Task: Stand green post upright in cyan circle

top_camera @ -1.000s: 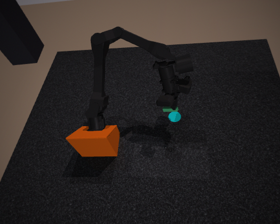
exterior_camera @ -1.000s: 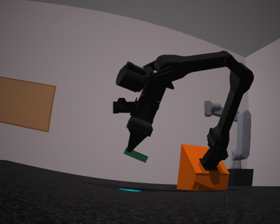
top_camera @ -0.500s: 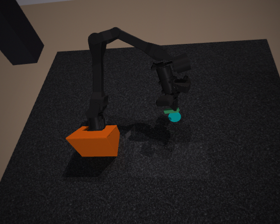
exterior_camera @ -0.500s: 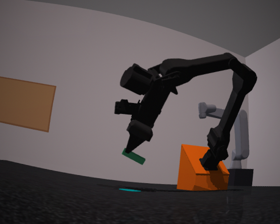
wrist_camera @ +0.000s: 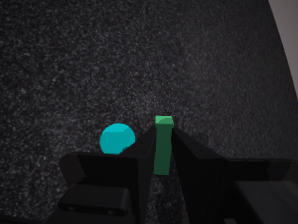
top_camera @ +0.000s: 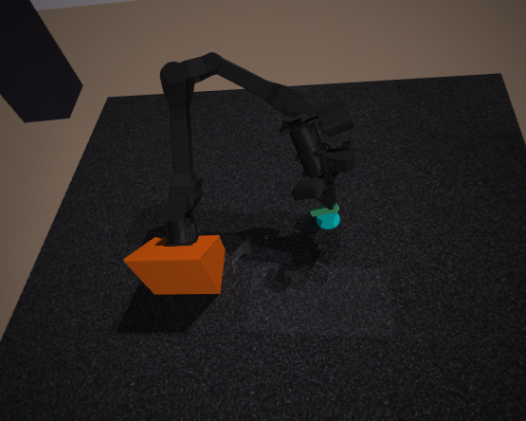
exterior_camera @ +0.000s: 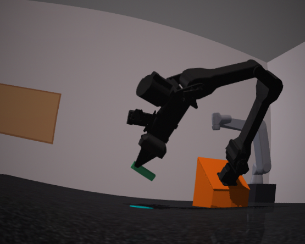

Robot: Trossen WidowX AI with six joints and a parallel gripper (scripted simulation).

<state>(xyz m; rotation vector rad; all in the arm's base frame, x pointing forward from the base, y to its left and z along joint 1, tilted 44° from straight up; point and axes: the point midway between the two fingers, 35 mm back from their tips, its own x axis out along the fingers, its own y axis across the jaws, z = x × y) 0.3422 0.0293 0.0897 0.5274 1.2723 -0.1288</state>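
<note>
Now: the cyan circle 1 cm behind my gripper tip, 4 cm to the left of it and 11 cm below it. The rest, counted from my gripper tip: green post (2 cm behind, 1 cm below).
</note>
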